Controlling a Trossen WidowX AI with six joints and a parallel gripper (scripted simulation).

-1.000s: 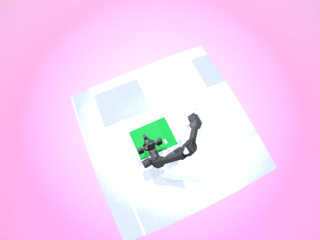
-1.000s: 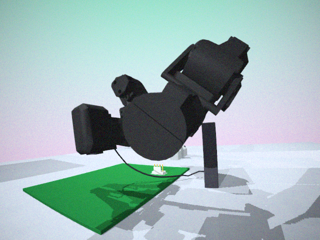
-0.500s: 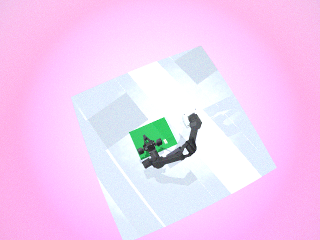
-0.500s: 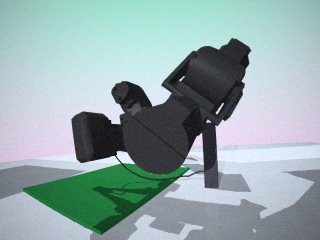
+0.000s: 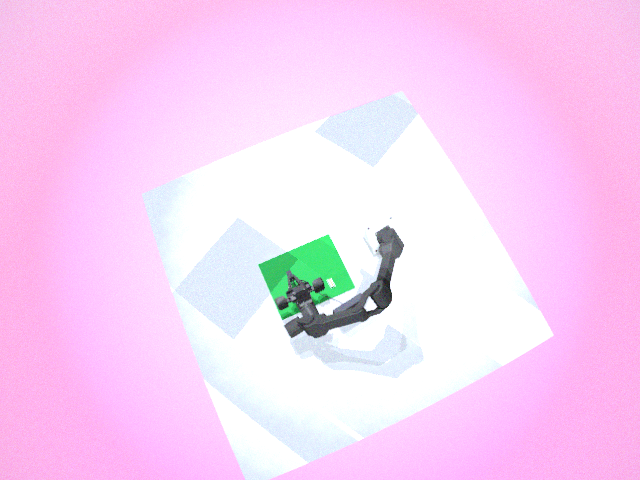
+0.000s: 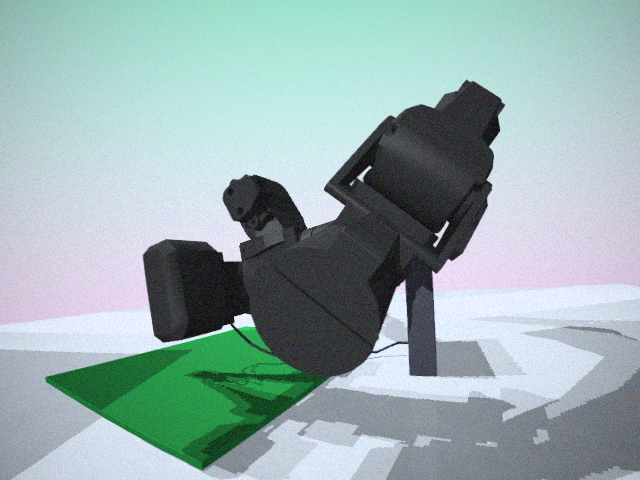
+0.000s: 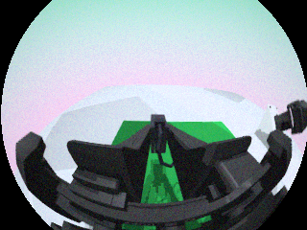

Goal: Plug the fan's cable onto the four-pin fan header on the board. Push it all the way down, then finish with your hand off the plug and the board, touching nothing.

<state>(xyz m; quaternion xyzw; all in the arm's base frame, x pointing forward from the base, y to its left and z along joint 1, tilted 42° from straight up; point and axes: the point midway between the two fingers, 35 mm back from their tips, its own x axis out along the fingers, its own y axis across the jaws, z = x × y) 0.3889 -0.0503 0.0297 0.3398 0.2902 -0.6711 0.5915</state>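
The green board lies 60 mm behind my gripper tip, 10 mm to the left of it and 90 mm below it. From my gripper tip the other things lie so: black fan plug 10 mm below; fan 120 mm behind, 200 mm to the left, 20 mm below.
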